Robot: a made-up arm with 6 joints.
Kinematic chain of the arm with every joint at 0, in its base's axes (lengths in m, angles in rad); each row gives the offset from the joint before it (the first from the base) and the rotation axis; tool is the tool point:
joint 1: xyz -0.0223 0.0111 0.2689 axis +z
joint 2: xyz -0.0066 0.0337 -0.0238 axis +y
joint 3: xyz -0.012 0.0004 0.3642 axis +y
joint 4: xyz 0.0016 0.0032 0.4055 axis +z
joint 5: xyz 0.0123 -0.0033 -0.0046 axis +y
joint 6: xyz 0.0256 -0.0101 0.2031 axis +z
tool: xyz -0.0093 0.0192 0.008
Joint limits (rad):
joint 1: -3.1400..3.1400
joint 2: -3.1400..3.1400
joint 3: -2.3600..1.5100
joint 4: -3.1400..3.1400
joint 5: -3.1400..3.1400
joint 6: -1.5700..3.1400
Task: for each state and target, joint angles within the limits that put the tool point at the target. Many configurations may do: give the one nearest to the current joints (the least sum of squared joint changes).
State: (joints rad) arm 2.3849 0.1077 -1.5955 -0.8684 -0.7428 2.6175
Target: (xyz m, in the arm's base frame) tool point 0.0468 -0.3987 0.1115
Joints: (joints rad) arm 2.0334 -0.2583 -2.1402 -0.8630 -0.9104 2.6034
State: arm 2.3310 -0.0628 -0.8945 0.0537 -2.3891 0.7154
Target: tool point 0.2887 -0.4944 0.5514
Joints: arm 2.1863 -0.4892 -0.6090 -0.0259 -1.8179 0.6833
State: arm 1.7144 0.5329 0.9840 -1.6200 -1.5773 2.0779
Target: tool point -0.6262 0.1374 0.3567
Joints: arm 2.5388 0.7059 1.2988 -1.7694 -1.6883 2.0631
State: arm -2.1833 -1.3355 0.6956 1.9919 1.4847 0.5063
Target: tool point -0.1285 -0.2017 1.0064
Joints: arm -2.9149 -0.3843 1.2412 2.2847 0.9823 0.5094
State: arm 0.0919 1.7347 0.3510 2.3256 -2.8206 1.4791
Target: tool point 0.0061 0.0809 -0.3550
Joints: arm 0.4318 2.6368 0.3906 3.0830 -2.2649 1.6013
